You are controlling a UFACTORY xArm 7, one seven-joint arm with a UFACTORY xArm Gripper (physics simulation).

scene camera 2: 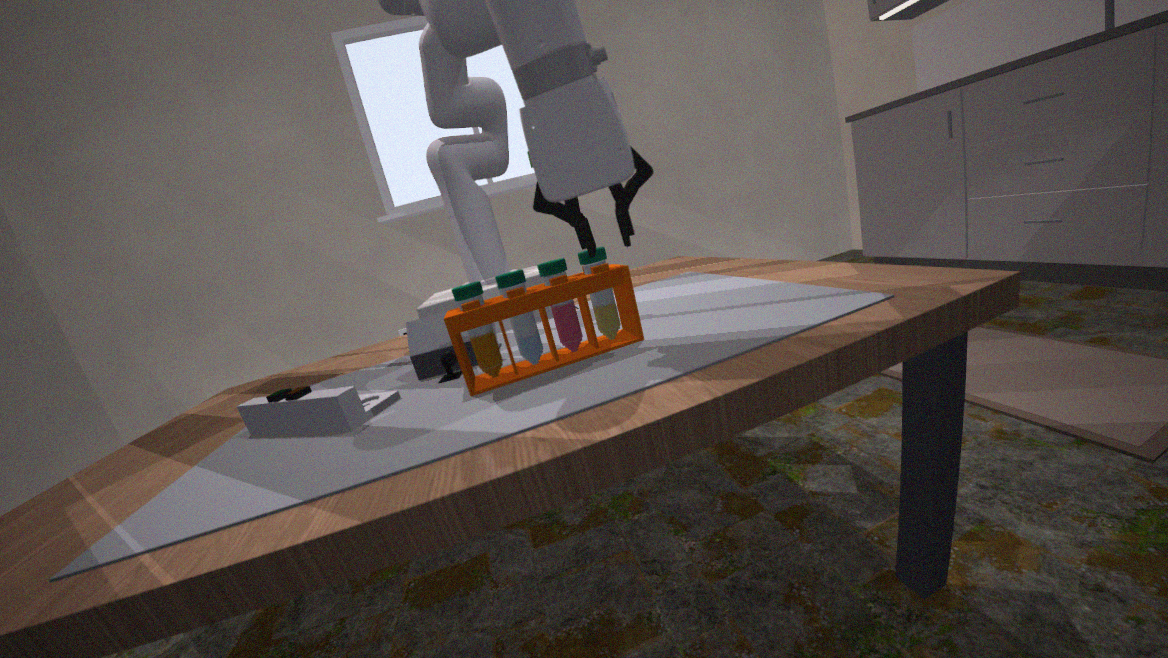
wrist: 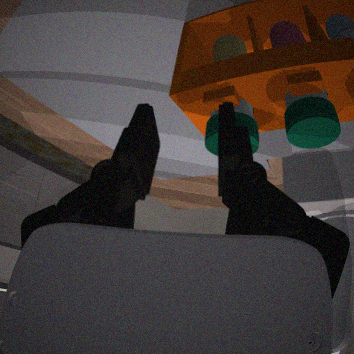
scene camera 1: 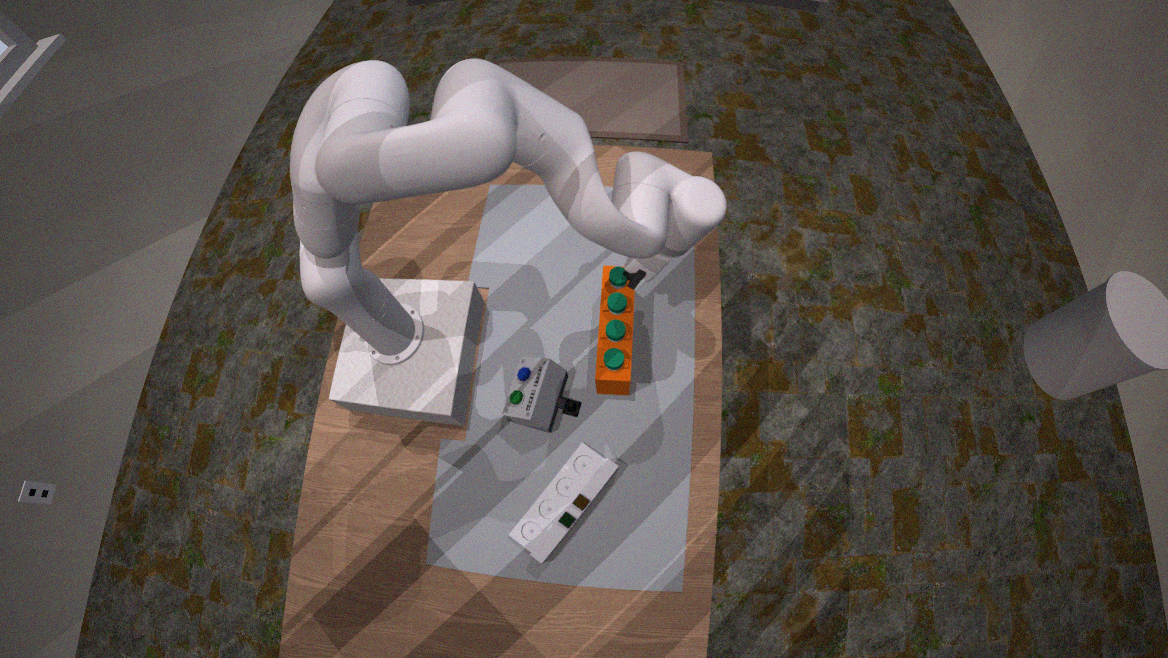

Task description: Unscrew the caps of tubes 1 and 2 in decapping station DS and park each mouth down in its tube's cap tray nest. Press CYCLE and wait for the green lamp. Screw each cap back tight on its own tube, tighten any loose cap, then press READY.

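Seen in the pictures: gripper, fingertip midpoint: [scene camera 2: 610, 247] [wrist: 186, 123]; arm's base at its link origin: [scene camera 2: 491, 281] [wrist: 336, 216] [scene camera 1: 394, 334].
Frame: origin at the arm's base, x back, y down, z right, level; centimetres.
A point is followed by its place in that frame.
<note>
The orange rack [scene camera 1: 613, 384] {x -42.6, y 2.0, z 0.8 cm} [scene camera 2: 630, 302] {x -42.3, y 3.6, z -20.7 cm} [wrist: 272, 109] {x -39.9, y -0.8, z -15.0 cm} holds tubes upright with green caps on. The far end cap [scene camera 1: 617, 276] {x -40.0, y -3.5, z -17.4 cm} [scene camera 2: 591, 255] [wrist: 212, 141] {x -40.8, y -3.5, z -18.8 cm} tops the tube with pale yellow liquid [scene camera 2: 605, 317] {x -41.5, y 4.8, z -17.4 cm}. The neighbouring cap [scene camera 1: 617, 302] {x -40.9, y -3.4, z -12.4 cm} [scene camera 2: 552, 266] {x -42.5, y -3.0, z -12.6 cm} [wrist: 312, 129] {x -41.2, y -3.4, z -12.8 cm} tops a pink-filled tube. My gripper [scene camera 2: 609, 246] {x -42.8, y -3.5, z -19.7 cm} [wrist: 186, 123] {x -42.8, y -3.5, z -19.7 cm} is partly open and empty. One finger overlaps the end cap in the wrist view; the other is out beyond the rack's end. Contact cannot be told. The white tray [scene camera 1: 600, 475] {x -43.5, y 4.1, z 16.8 cm} shows circular nests without caps. Tube numbers are not readable.
A grey box [scene camera 1: 549, 400] {x -32.0, y 3.1, z 5.5 cm} [scene camera 2: 428, 341] {x -32.2, y 3.5, z 7.2 cm} carries a blue button [scene camera 1: 523, 373] {x -26.6, y 1.6, z 1.9 cm} and a green button [scene camera 1: 515, 397] {x -26.3, y 1.6, z 6.5 cm}, with a black part [scene camera 1: 571, 406] {x -35.6, y 6.7, z 5.0 cm} sticking out towards the rack. Dark green and brown squares sit on the white tray. The arm's white base [scene camera 1: 408, 384] {x -6.2, y 0.0, z 8.9 cm} stands at the left.
</note>
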